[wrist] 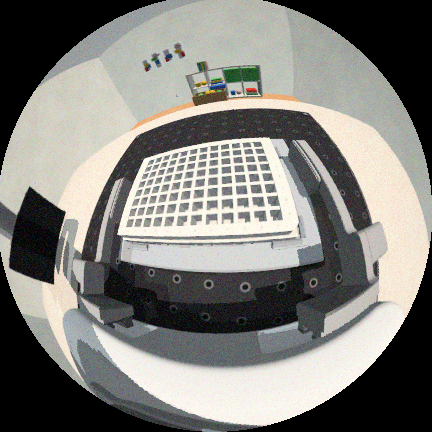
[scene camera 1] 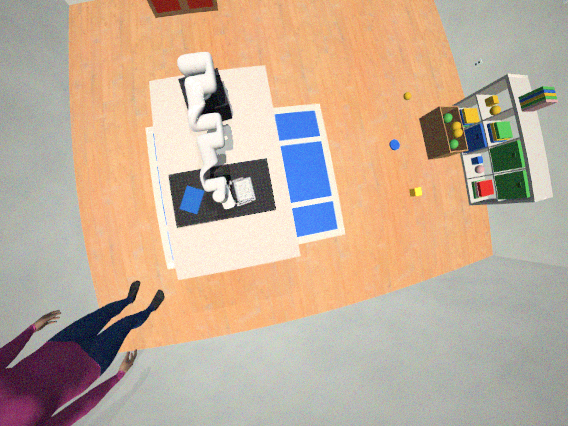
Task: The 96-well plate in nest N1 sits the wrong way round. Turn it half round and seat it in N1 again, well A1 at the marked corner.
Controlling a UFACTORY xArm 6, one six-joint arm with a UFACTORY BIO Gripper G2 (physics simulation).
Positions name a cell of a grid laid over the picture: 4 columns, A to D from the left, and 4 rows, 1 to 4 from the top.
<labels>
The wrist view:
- gripper: B2
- white 96-well plate: C2
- light grey nest: C3
</labels>
